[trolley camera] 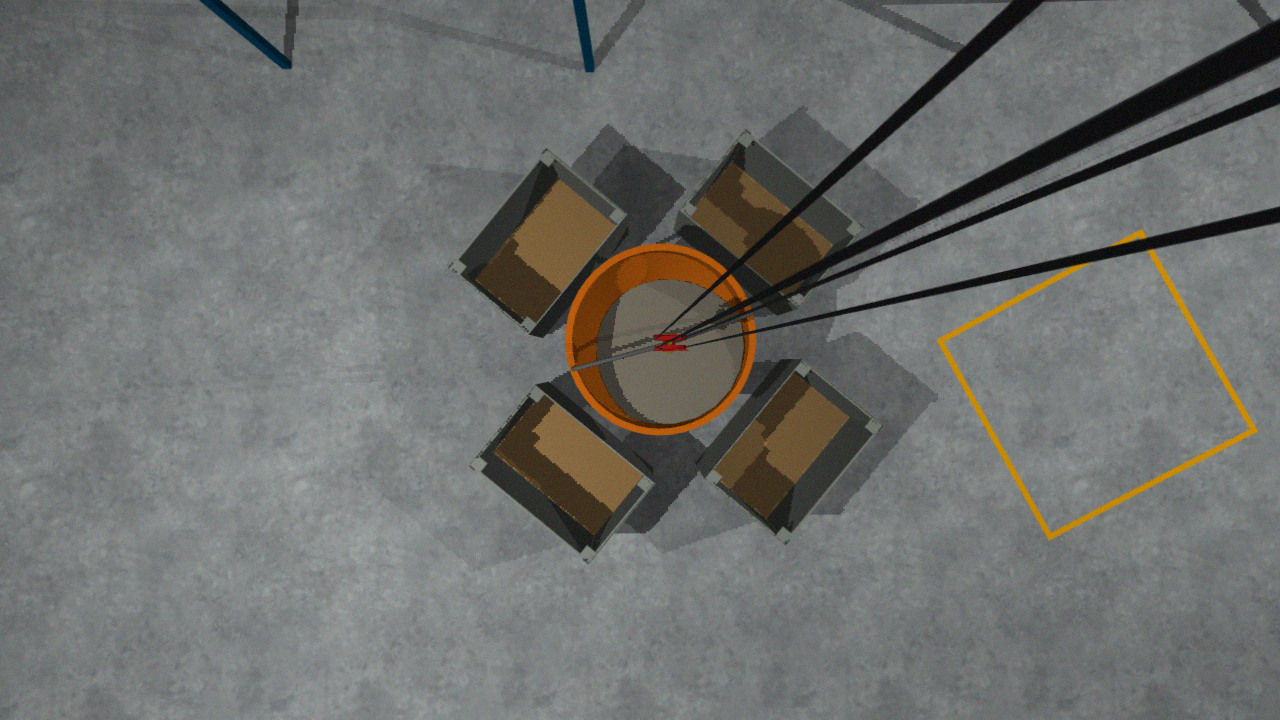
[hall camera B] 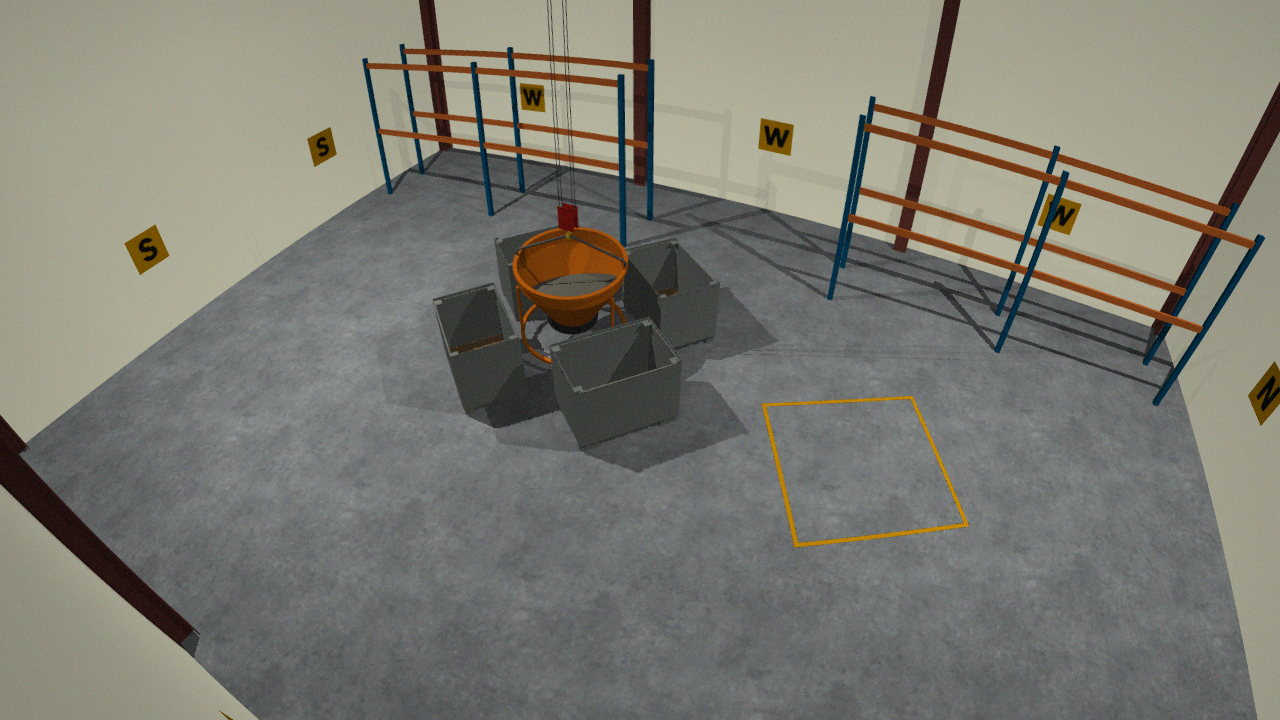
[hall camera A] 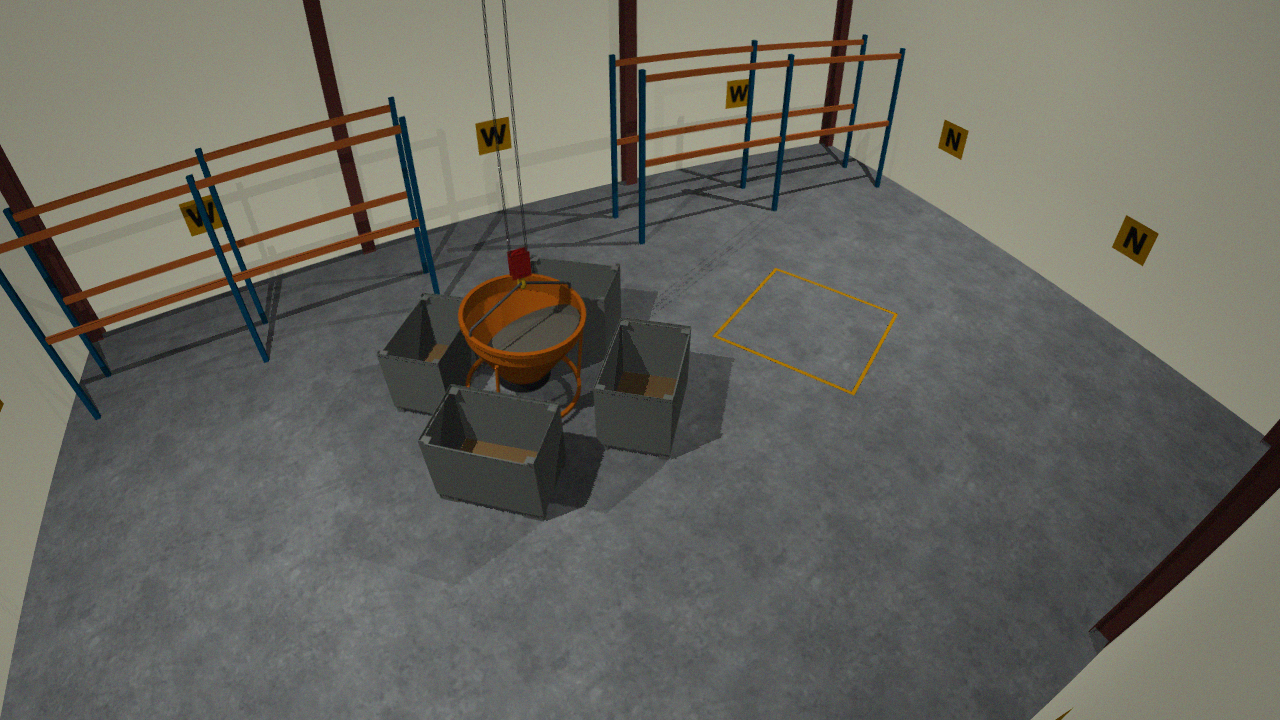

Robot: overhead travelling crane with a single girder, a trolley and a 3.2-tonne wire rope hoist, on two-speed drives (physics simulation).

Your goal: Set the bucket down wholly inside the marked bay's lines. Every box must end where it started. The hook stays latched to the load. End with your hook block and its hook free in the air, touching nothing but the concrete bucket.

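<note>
The orange concrete bucket hangs upright from my hook, apparently a little above the floor, with its foot ring partly hidden. My gripper, the hook under the red block, is latched to its bail. Grey open boxes surround the bucket: one nearest the bay, others. Gaps between bucket and boxes are narrow; I cannot tell about contact. The yellow marked bay lies to the north, right of the boxes.
Two more boxes stand on the west side, one southwest and one northwest. Blue and orange racks stand along the west wall. Walls enclose the hall.
</note>
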